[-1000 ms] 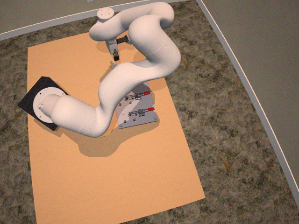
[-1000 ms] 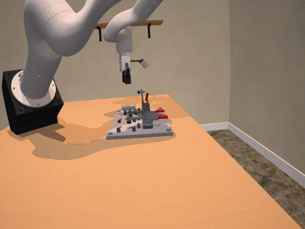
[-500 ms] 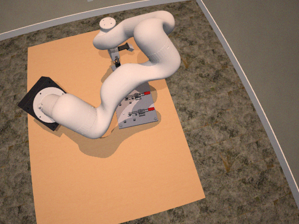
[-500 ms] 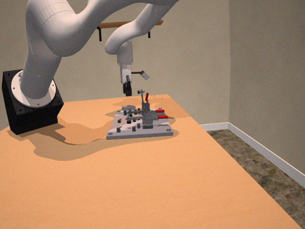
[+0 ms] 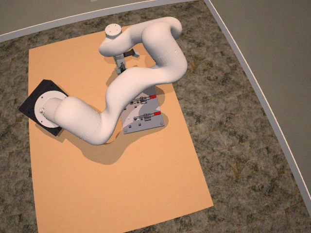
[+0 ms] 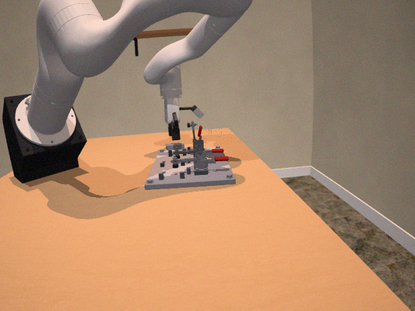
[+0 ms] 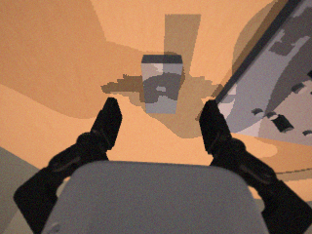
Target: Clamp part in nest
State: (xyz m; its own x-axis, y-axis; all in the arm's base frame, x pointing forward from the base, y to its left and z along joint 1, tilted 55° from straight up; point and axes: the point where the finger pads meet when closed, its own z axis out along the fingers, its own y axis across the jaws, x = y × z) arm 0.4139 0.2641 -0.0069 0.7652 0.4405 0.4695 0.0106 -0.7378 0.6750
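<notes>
Now: the grey block 4 cm below my hand. The rest, counted from my hand: grey fixture plate (1 cm ahead, 26 cm to the right, 5 cm below).
</notes>
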